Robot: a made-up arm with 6 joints. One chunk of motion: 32 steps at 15 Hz.
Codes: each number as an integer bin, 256 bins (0 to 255) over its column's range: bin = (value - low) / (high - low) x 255, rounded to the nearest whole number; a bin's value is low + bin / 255 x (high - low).
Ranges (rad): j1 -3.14..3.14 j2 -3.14..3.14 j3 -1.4..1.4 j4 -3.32..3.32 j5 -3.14..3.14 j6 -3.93..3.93
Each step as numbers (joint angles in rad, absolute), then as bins.
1 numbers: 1.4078 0.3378 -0.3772 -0.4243 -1.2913 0.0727
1 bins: 185 141 93 111 75 130
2 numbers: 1.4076 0.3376 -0.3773 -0.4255 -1.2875 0.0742
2 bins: 185 141 93 111 75 130
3 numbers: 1.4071 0.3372 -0.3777 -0.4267 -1.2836 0.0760
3 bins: 185 141 93 111 75 130
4 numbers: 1.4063 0.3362 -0.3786 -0.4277 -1.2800 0.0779
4 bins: 185 141 93 111 76 130
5 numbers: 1.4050 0.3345 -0.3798 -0.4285 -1.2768 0.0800
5 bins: 185 141 93 111 76 130
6 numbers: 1.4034 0.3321 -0.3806 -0.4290 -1.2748 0.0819
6 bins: 184 141 93 111 76 130
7 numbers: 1.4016 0.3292 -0.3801 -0.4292 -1.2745 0.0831
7 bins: 184 141 93 111 76 130
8 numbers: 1.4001 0.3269 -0.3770 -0.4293 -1.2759 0.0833
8 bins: 184 141 93 111 76 130
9 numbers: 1.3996 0.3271 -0.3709 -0.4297 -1.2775 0.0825
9 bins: 184 141 94 111 76 130
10 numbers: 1.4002 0.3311 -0.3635 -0.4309 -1.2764 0.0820
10 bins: 184 141 94 111 76 130
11 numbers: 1.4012 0.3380 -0.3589 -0.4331 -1.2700 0.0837
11 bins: 184 141 95 111 76 130
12 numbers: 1.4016 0.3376 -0.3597 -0.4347 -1.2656 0.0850
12 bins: 184 141 95 111 76 130
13 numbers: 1.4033 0.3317 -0.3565 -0.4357 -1.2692 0.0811
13 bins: 184 141 95 111 76 130
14 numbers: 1.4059 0.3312 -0.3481 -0.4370 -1.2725 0.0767
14 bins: 185 141 96 111 76 130
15 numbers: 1.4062 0.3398 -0.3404 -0.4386 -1.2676 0.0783
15 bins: 185 141 96 111 76 130
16 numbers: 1.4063 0.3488 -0.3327 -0.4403 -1.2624 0.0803
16 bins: 185 142 97 111 76 130
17 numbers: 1.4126 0.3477 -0.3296 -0.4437 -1.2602 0.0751
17 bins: 185 142 97 110 76 130
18 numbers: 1.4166 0.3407 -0.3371 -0.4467 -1.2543 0.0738
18 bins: 185 141 97 110 77 130
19 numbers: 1.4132 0.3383 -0.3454 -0.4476 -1.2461 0.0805
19 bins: 185 141 96 110 77 130
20 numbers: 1.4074 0.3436 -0.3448 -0.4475 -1.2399 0.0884
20 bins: 185 141 96 110 77 130
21 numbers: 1.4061 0.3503 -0.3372 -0.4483 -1.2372 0.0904
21 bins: 185 142 97 110 77 130
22 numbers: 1.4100 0.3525 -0.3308 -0.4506 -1.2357 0.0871
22 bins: 185 142 97 110 77 130
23 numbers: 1.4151 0.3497 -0.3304 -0.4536 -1.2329 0.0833
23 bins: 185 142 97 110 77 130
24 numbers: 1.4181 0.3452 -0.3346 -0.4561 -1.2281 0.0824
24 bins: 185 142 97 110 78 130
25 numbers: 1.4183 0.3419 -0.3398 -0.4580 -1.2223 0.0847
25 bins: 185 141 97 110 78 130
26 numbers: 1.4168 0.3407 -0.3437 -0.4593 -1.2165 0.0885
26 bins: 185 141 96 110 78 130
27 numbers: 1.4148 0.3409 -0.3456 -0.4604 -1.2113 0.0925
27 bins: 185 141 96 110 78 131
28 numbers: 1.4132 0.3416 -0.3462 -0.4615 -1.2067 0.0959
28 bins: 185 141 96 110 79 131
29 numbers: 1.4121 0.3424 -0.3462 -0.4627 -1.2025 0.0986
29 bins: 185 141 96 110 79 131
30 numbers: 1.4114 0.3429 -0.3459 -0.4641 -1.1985 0.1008
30 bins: 185 141 96 110 79 131
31 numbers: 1.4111 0.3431 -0.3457 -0.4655 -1.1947 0.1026
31 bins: 185 141 96 110 79 131
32 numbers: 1.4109 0.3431 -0.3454 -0.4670 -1.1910 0.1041
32 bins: 185 141 96 110 79 131
